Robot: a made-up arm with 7 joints.
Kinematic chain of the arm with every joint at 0, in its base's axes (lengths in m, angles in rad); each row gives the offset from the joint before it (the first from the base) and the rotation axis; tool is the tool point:
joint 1: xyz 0 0 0 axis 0 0.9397 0.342
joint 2: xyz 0 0 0 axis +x
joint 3: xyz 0 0 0 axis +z
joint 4: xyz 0.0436 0 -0.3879 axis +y
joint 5: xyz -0.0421 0 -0.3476 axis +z
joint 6: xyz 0 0 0 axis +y
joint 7: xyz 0 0 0 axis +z
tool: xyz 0 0 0
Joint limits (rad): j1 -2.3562..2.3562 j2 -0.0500..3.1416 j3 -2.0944..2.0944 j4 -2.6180..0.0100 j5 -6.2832..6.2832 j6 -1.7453..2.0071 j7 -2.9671..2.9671
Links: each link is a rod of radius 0.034 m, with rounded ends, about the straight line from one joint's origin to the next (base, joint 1, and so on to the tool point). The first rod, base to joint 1, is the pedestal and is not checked.
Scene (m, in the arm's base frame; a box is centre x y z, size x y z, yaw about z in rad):
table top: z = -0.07
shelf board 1: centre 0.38 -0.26 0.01 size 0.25 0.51 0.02 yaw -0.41
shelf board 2: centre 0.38 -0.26 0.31 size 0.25 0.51 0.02 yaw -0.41
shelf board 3: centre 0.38 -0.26 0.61 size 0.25 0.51 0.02 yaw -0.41
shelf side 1: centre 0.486 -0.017 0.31 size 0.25 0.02 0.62 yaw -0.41
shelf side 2: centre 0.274 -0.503 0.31 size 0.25 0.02 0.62 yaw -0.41
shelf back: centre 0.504 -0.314 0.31 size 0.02 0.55 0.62 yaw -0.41
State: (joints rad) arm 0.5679 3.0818 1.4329 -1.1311 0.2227 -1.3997 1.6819
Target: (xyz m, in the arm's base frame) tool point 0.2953 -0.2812 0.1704
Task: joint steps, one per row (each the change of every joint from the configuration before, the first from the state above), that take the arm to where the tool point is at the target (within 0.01 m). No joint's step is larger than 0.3 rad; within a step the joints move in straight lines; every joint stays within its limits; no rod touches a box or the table.
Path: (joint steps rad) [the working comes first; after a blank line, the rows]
Joints at the target: 0.6479 3.0242 1.3476 -2.0989 0.2227 -1.3997 1.6819
Straight joint move there: touches shelf board 2.

1: -0.0803 -0.1633 0.0652 -0.2352 0.0000 0.0000 0.0000
2: -0.0802 -0.1633 0.0651 -0.2353 0.0000 0.0000 0.0000
3: -0.0803 -0.1632 0.0652 -0.2352 0.0000 0.0000 0.0000
4: 0.0499 0.0806 -0.0380 -0.2310 0.0000 0.0000 0.0000
5: 0.0500 0.0806 -0.0381 -0.2310 0.0000 0.0000 0.0000
6: 0.0499 0.0807 -0.0380 -0.2311 0.0000 0.0000 0.0000
7: 0.0855 0.0952 -0.0833 0.2155 0.0000 0.0000 0.0000
8: 0.0855 0.0951 -0.0834 0.2155 0.0000 0.0000 0.0000

